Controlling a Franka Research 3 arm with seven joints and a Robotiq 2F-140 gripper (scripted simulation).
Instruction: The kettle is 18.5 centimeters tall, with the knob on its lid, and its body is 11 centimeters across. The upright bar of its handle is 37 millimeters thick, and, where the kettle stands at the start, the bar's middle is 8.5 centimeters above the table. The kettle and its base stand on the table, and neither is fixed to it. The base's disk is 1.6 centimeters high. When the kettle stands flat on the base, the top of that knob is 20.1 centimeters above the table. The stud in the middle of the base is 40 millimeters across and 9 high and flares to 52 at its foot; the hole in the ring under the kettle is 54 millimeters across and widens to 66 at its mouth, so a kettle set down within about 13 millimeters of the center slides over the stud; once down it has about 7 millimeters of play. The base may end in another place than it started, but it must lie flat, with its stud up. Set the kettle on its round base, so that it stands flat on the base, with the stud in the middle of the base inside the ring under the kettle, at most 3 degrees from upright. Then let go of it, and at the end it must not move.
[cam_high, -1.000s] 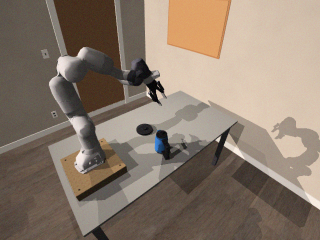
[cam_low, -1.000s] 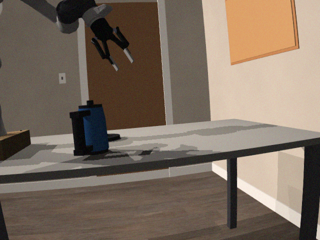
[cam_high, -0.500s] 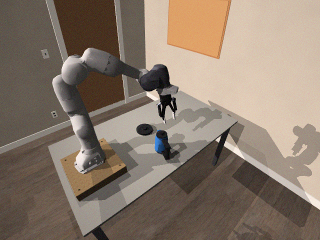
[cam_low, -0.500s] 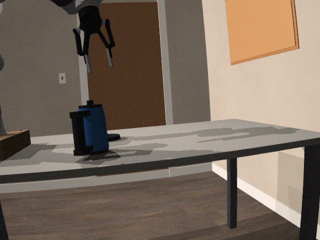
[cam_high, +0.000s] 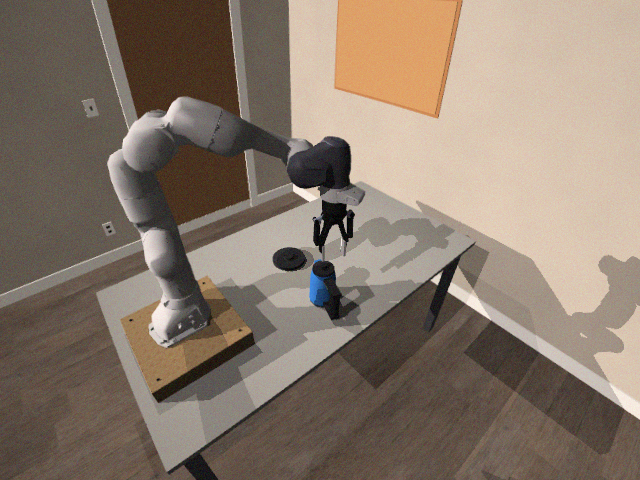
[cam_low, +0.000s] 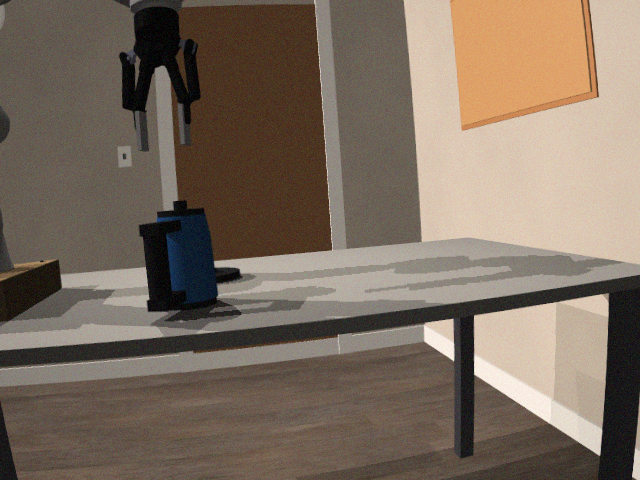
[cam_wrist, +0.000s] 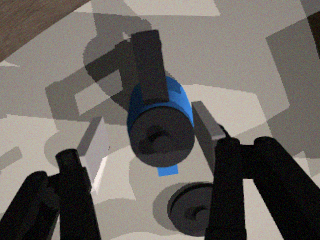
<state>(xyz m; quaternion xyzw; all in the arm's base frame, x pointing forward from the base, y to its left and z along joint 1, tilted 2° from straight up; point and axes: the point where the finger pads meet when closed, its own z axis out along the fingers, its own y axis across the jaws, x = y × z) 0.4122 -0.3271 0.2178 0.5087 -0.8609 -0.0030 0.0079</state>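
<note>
The blue kettle lies 1 cm ahead of my hand, 3 cm to the left of it and 21 cm below it. The rest, counted from my hand: round black base 10 cm ahead, 33 cm to the left, 29 cm below.
</note>
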